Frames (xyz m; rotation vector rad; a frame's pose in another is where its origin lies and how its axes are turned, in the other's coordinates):
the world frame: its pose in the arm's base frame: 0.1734 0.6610 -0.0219 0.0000 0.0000 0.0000
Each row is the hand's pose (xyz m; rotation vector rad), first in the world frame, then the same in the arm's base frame.
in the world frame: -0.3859 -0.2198 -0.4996 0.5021 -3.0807 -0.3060
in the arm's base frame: -0.2125 0.4412 -0.5215 0.5021 -3.0807 -0.3060
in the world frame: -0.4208 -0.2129 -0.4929 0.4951 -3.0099 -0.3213
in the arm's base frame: -0.2474 0.4481 -0.5148 0.4951 -3.0099 -0.3213
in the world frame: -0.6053 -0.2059 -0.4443 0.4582 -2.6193 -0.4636
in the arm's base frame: -0.4319 0.4551 -0.4662 0.4582 -2.6193 -0.4636
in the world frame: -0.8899 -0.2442 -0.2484 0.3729 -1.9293 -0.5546
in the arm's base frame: -0.7165 0.4168 -0.2703 0.3729 -1.9293 -0.5546
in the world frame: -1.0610 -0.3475 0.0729 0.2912 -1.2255 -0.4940
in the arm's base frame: -0.8876 0.3135 0.0510 0.2912 -1.2255 -0.4940
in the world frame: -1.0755 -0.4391 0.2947 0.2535 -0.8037 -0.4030
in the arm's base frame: -0.9021 0.2219 0.2728 0.2535 -0.8037 -0.4030
